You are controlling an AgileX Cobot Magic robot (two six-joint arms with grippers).
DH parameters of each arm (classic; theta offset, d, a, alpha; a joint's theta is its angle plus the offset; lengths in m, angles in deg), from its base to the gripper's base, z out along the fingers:
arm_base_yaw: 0 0.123 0 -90
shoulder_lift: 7.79 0 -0.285 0
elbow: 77.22 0 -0.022 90
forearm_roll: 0 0.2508 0 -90
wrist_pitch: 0 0 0.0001 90
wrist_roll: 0 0.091 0 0
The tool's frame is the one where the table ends.
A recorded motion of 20 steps. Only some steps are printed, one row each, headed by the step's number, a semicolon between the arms.
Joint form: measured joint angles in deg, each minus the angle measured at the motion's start. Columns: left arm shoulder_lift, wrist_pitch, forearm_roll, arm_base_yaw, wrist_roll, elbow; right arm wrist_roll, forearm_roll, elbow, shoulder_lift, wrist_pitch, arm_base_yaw.
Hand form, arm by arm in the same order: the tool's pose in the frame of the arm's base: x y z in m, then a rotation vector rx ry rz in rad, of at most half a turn. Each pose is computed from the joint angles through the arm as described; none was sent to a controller.
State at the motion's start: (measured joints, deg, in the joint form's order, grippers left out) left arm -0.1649 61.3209 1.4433 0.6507 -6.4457 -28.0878; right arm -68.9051 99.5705 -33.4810 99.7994 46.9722 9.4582
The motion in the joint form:
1: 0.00 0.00 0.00 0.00 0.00 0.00; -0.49 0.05 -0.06 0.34 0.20 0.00
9: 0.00 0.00 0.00 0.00 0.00 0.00; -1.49 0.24 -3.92 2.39 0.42 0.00
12: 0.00 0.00 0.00 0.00 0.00 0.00; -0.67 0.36 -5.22 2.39 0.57 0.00
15: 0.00 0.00 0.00 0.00 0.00 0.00; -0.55 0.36 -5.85 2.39 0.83 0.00
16: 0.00 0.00 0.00 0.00 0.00 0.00; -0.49 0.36 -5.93 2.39 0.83 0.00
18: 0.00 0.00 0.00 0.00 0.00 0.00; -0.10 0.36 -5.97 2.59 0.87 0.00
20: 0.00 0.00 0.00 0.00 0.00 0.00; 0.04 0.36 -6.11 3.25 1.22 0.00
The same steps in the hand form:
1: -0.0046 0.0020 0.2738 -0.1287 2.0567 -0.0323; 0.2511 0.1086 0.1349 0.1789 2.5250 1.3214
9: -0.0046 0.0020 0.2738 -0.1287 2.0567 -0.0323; 0.2687 0.1117 0.1377 0.1385 2.4884 1.3197
12: -0.0046 0.0020 0.2738 -0.1287 2.0567 -0.0323; 0.2743 0.1128 0.1422 0.1433 2.4688 1.3286
15: -0.0046 0.0020 0.2738 -0.1287 2.0567 -0.0323; 0.2768 0.1135 0.1447 0.1367 2.4576 1.3348
16: -0.0046 0.0020 0.2738 -0.1287 2.0567 -0.0323; 0.2772 0.1136 0.1449 0.1371 2.4566 1.3352
18: -0.0046 0.0020 0.2738 -0.1287 2.0567 -0.0323; 0.2774 0.1136 0.1441 0.1471 2.4606 1.3390
20: -0.0046 0.0020 0.2738 -0.1287 2.0567 -0.0323; 0.2780 0.1141 0.1416 0.1534 2.4673 1.3481

